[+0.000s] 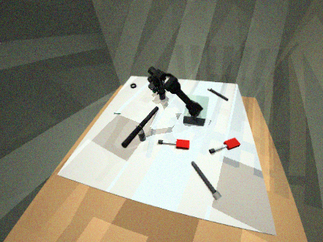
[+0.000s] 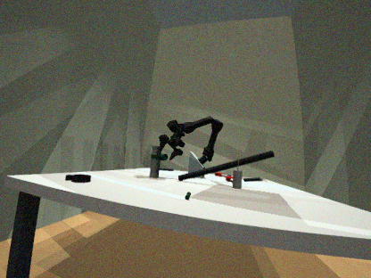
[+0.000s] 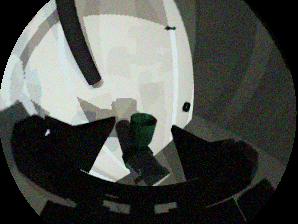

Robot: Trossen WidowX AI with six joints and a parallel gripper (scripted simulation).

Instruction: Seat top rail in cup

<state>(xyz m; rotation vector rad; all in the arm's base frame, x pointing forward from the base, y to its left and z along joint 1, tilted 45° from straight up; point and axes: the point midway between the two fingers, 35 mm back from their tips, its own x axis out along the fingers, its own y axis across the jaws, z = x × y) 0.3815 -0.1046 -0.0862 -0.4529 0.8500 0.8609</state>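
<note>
Right now my gripper tip is 10 mm past the rail-end cup, 20 mm to the left of it and 10 mm above it. Also, from my gripper tip: short grey post (60 mm behind, 430 mm to the left, 40 mm below); then black ring (360 mm ahead, 210 mm to the right, 130 mm below).
</note>
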